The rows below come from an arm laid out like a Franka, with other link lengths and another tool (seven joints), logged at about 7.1 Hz.
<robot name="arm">
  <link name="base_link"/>
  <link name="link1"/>
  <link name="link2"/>
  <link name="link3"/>
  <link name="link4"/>
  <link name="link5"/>
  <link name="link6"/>
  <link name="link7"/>
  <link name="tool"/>
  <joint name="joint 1" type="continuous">
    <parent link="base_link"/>
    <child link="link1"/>
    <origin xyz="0 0 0.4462" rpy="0 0 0"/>
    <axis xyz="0 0 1"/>
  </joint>
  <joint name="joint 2" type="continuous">
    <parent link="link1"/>
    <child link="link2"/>
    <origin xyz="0 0 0" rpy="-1.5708 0 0"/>
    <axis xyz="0 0 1"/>
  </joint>
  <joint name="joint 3" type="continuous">
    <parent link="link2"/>
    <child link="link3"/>
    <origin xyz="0 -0.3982 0" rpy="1.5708 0 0"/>
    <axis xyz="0 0 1"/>
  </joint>
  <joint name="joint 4" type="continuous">
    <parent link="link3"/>
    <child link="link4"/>
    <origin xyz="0.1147 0 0" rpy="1.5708 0 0"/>
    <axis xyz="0 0 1"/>
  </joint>
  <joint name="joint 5" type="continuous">
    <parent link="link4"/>
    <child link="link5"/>
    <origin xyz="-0.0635 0.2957 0" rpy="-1.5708 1.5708 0"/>
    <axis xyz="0 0 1"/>
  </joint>
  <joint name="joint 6" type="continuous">
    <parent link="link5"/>
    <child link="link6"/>
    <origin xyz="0 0 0" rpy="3.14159 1.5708 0"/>
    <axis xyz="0 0 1"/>
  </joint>
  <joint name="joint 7" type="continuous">
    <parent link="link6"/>
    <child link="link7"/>
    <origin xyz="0 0.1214 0" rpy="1.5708 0 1.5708"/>
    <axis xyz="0 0 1"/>
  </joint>
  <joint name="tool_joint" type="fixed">
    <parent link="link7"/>
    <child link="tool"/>
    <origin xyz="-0.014 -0.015 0.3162" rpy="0.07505 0 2.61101"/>
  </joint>
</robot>
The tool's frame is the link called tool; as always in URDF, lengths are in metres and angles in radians. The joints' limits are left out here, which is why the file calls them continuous.
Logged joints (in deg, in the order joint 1, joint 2, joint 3, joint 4, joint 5, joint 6, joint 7), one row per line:
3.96, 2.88, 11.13, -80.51, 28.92, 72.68, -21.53
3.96, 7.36, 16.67, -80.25, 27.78, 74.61, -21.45
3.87, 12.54, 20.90, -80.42, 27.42, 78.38, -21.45
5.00, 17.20, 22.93, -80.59, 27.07, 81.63, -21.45
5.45, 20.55, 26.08, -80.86, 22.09, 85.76, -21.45
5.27, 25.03, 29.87, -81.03, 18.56, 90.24, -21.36
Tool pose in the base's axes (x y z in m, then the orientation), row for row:
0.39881, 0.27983, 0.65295, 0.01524, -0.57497, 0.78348, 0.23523
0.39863, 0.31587, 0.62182, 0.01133, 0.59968, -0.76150, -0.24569
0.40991, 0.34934, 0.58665, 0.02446, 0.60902, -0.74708, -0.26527
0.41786, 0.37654, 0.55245, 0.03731, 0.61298, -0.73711, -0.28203
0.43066, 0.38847, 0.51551, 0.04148, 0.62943, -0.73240, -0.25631
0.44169, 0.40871, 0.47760, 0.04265, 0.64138, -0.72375, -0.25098
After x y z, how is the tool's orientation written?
As a quaternion, w x y z.
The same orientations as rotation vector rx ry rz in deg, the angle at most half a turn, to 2 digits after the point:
-102.50, 139.67, 41.94
107.17, -136.09, -43.91
107.95, -132.42, -47.02
107.79, -129.62, -49.59
110.40, -128.46, -44.96
112.42, -126.85, -43.99

